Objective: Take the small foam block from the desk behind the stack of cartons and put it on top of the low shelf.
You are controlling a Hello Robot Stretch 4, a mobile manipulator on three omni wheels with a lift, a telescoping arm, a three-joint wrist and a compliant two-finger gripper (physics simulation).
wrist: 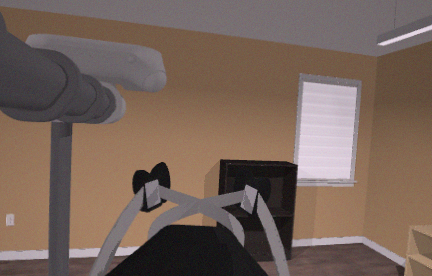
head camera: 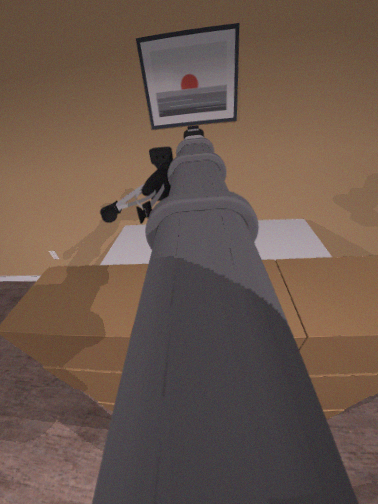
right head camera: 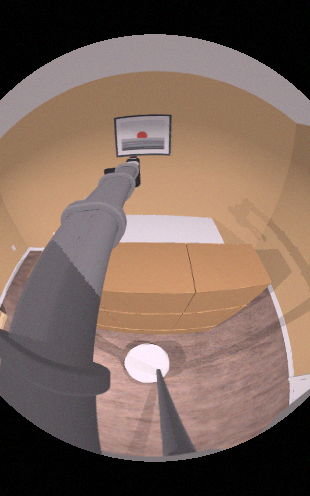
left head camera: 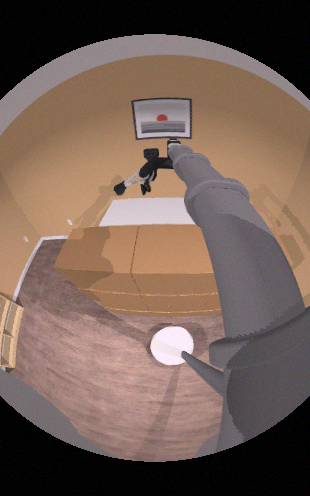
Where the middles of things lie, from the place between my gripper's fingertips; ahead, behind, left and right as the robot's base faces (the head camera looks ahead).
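Labels:
With the framed picture (head camera: pixel 190 77) as my reference, my hand is well below it, a good way to the left of it and well short of it.

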